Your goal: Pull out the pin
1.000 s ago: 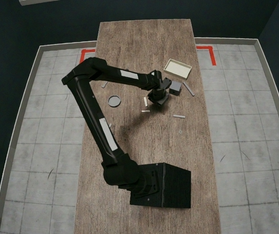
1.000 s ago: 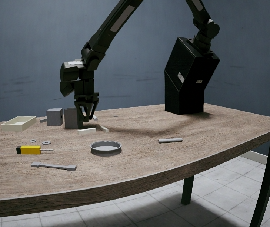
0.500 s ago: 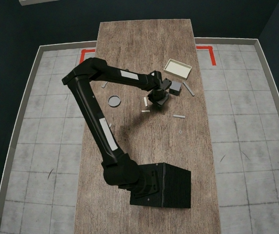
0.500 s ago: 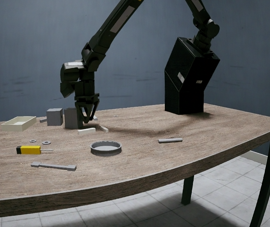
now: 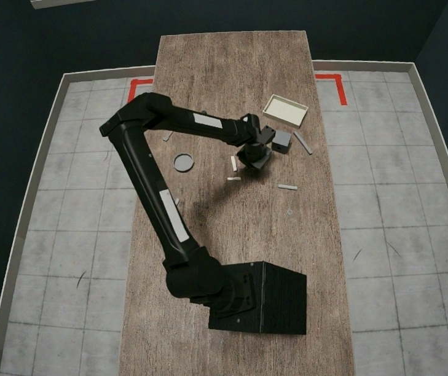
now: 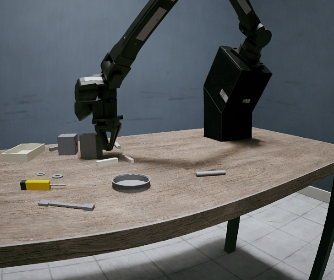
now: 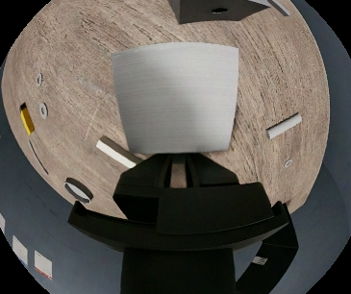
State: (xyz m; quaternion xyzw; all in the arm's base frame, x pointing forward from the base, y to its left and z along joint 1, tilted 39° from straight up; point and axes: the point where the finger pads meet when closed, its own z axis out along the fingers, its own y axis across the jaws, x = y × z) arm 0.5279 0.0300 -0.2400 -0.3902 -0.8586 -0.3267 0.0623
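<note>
Right now the grey pin is 2 cm ahead of my hand and 2 cm to the right of it. From my hand the other things lie so: grey ring dish 7 cm ahead, 26 cm to the left, 2 cm below; then darker grey block 9 cm ahead, 13 cm to the right; then light grey block 4 cm ahead, 4 cm to the right, 1 cm above.
</note>
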